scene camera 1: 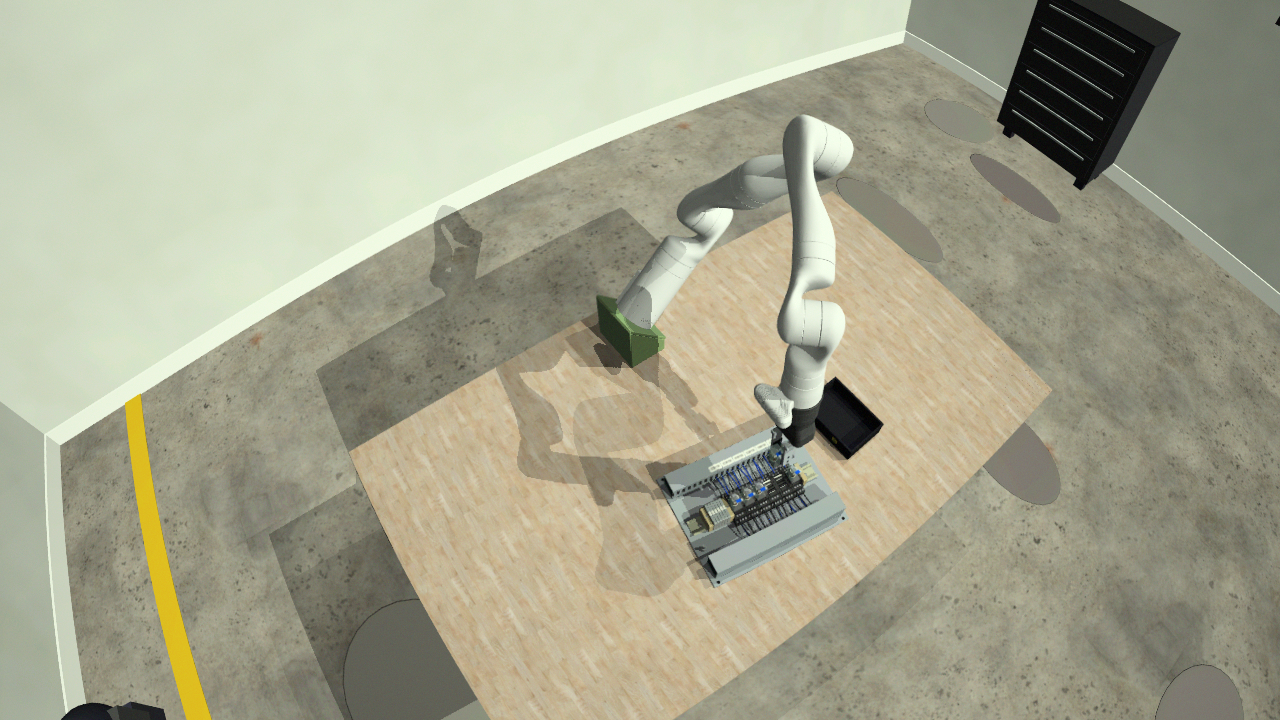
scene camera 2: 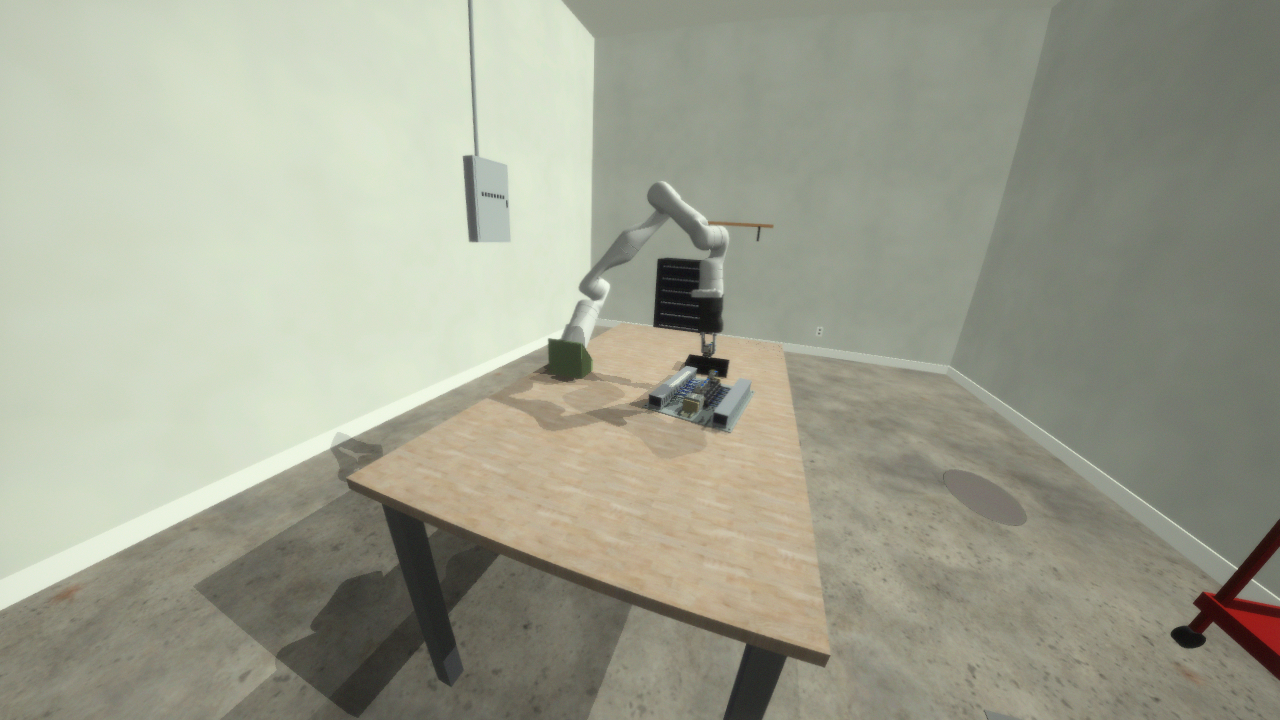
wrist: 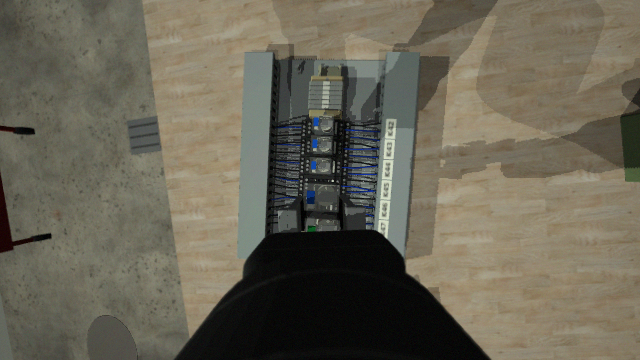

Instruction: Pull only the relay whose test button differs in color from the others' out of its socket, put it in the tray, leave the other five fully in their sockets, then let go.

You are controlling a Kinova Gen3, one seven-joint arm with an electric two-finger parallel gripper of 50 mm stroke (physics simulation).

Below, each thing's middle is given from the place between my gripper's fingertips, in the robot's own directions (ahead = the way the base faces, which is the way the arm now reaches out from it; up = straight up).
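The grey relay panel [scene camera 1: 686,507] is 140 mm below my hand. It is also 50 mm to the right of my hand and 10 mm ahead of it.
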